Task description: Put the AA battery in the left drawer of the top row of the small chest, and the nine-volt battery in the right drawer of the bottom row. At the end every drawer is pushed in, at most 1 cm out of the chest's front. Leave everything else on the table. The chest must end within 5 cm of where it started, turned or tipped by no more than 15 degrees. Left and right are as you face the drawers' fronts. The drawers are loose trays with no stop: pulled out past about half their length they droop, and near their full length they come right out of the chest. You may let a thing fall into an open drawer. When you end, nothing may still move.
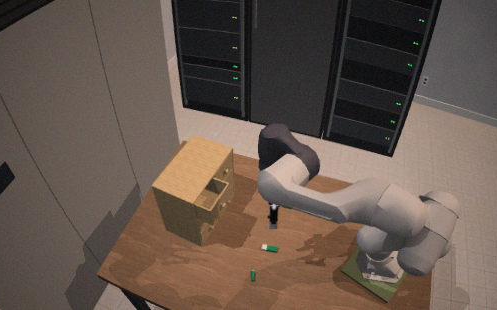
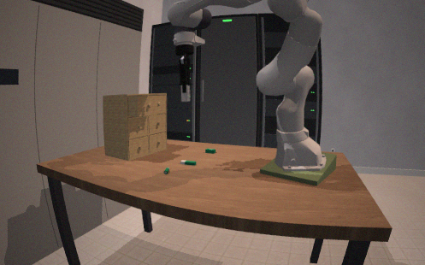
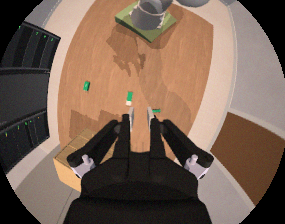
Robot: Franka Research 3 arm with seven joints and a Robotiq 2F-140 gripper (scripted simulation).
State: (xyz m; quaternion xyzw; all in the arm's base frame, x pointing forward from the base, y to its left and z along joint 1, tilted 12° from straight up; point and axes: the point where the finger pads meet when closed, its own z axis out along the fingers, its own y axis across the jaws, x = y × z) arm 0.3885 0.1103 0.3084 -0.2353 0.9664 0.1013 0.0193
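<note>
Right now the AA battery is 20 mm ahead of my hand, 100 mm to the left of it and 300 mm below it. From my hand the other things lie so: white-and-green cylinder: 30 mm ahead, 40 mm to the right, 300 mm below; then nine-volt battery: 70 mm ahead, 290 mm to the right, 290 mm below.
</note>
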